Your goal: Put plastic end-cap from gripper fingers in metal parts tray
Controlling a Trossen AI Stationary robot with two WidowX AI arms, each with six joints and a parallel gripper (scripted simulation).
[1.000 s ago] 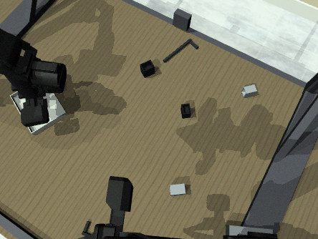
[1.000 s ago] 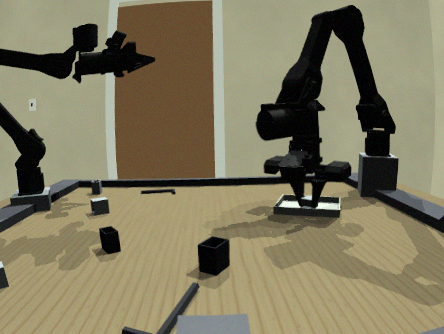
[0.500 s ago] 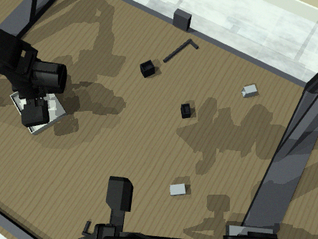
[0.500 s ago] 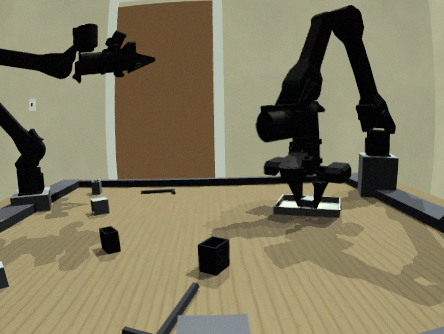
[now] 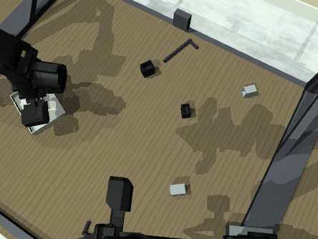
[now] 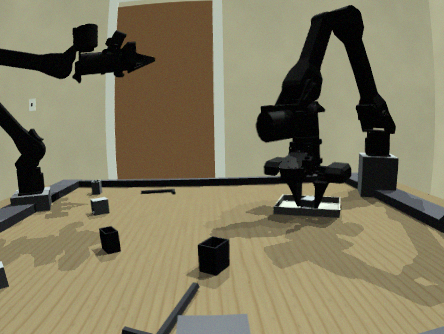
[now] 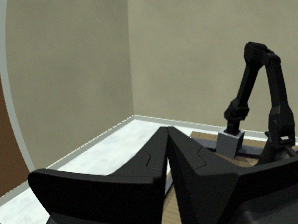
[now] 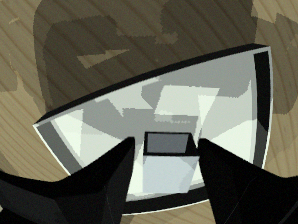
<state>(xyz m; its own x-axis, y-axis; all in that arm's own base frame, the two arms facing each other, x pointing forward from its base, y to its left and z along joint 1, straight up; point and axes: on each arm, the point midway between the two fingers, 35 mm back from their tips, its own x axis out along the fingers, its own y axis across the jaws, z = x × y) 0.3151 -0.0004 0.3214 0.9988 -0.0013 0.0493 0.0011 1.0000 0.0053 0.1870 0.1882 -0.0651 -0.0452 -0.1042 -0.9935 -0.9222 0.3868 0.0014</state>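
Right now my right hand is 1 cm short of the grey plastic end-cap, 1 cm to the left of it and 3 cm above it. The rest, counted from my right hand: metal parts tray (1 cm ahead, 1 cm to the right, 3 cm below); L-shaped dark bar (36 cm behind, 28 cm to the left, 3 cm below).
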